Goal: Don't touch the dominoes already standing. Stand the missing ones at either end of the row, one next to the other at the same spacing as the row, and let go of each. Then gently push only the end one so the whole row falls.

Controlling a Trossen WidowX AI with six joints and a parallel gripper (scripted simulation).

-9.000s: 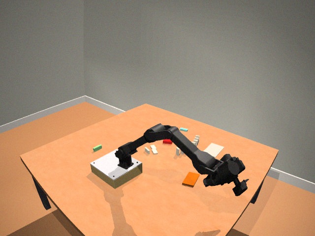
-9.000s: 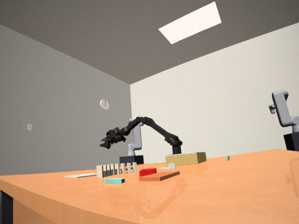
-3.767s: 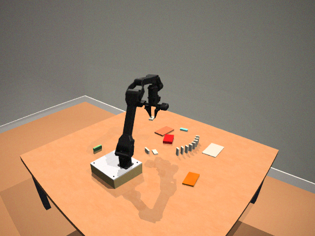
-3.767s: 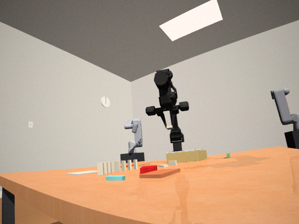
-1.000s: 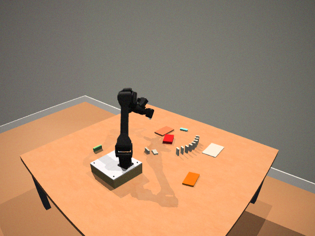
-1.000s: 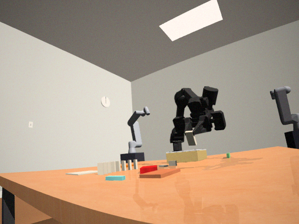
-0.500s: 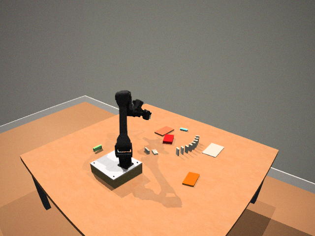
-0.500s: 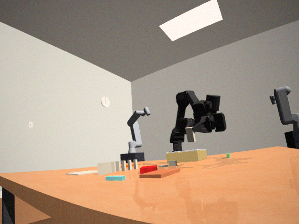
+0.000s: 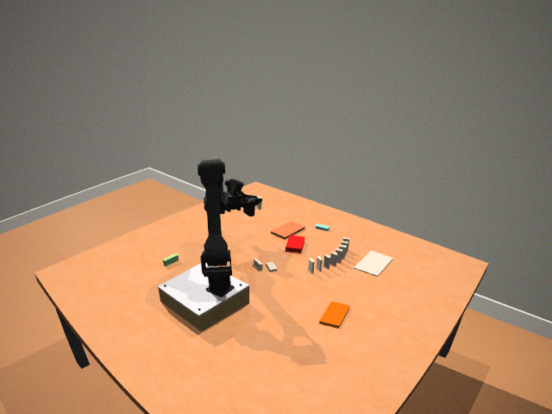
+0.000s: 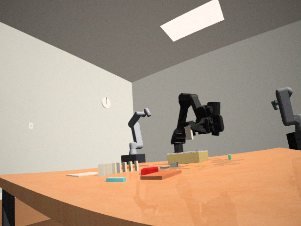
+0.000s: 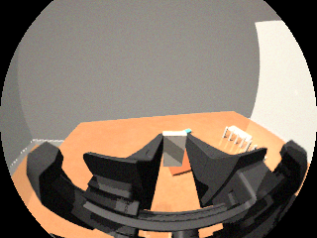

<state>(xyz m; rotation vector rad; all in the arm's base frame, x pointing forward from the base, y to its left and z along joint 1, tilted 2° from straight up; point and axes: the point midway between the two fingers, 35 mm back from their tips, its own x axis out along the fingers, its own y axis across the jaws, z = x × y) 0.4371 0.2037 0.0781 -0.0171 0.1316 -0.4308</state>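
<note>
Now: gripper tip 8 cm short of the brown slab, 8 cm to the left of it and 15 cm above it. Also, from my gripper tip: cyan block: 18 cm ahead, 18 cm to the right, 15 cm below; red block: 1 cm behind, 17 cm to the right, 14 cm below; green block: 39 cm behind, 12 cm to the left, 14 cm below.
</note>
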